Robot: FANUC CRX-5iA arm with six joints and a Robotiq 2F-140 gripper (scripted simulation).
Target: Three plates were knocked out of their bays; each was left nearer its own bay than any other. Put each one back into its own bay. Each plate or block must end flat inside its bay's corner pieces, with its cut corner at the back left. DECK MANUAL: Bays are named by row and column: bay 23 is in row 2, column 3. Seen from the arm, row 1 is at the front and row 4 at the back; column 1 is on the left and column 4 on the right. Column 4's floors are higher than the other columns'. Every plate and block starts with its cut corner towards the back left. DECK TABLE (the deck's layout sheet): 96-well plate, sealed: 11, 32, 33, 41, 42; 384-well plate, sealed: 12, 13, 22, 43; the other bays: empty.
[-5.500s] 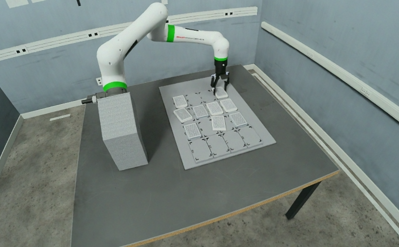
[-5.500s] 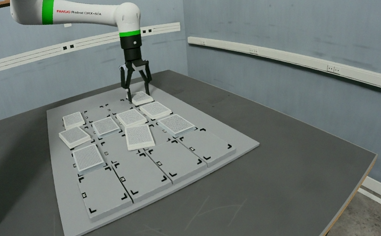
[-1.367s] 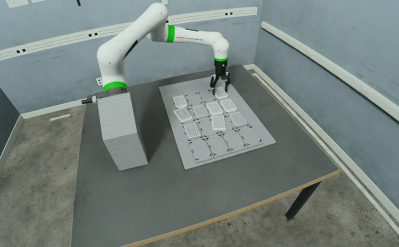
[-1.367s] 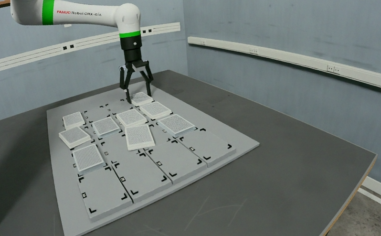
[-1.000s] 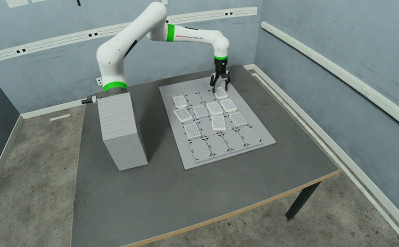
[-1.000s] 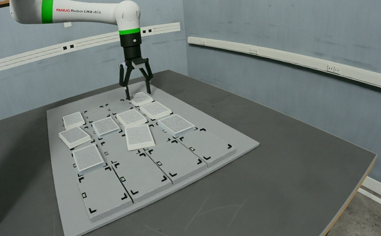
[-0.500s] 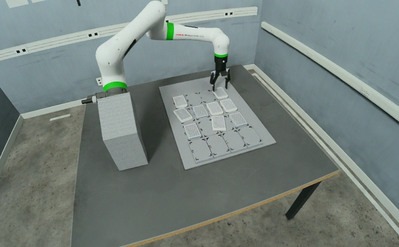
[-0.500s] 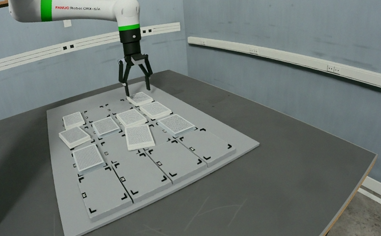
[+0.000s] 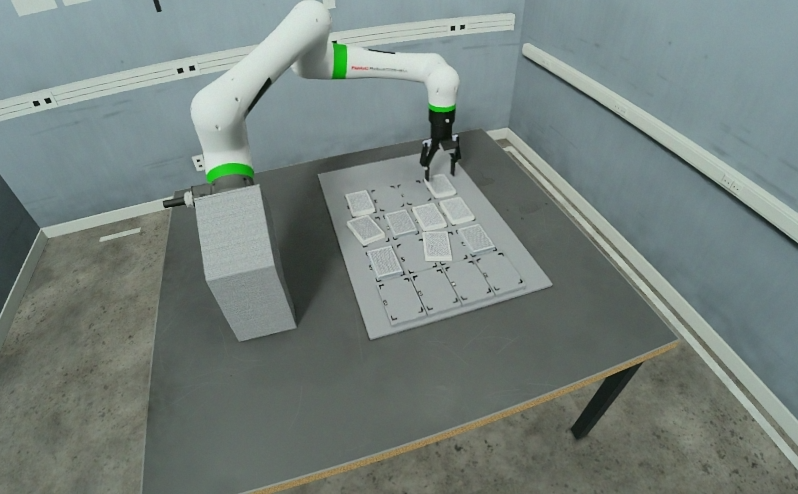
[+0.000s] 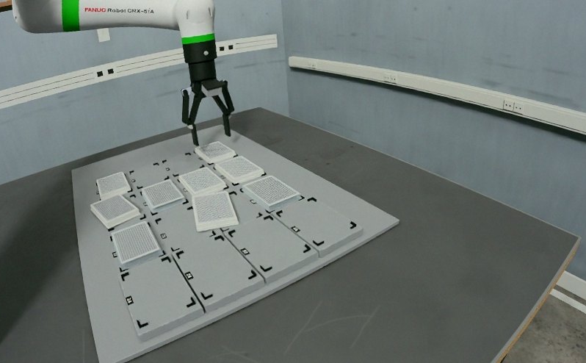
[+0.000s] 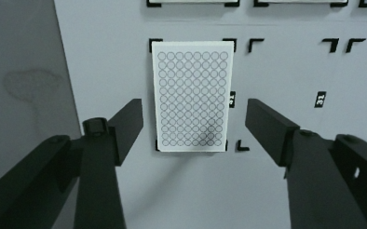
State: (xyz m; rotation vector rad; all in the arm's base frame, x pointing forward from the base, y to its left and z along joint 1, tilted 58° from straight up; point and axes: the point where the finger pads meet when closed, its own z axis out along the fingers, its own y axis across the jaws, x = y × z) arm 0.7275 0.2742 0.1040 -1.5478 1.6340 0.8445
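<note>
The label 22 is 260 mm behind my hand, 160 mm to the right of it and 70 mm below it. The rest, counted from my hand: bay label: 330 mm to the right, 70 mm below, 50 mm behind; then 384-well plate: 330 mm behind, 320 mm to the right, 60 mm below.
</note>
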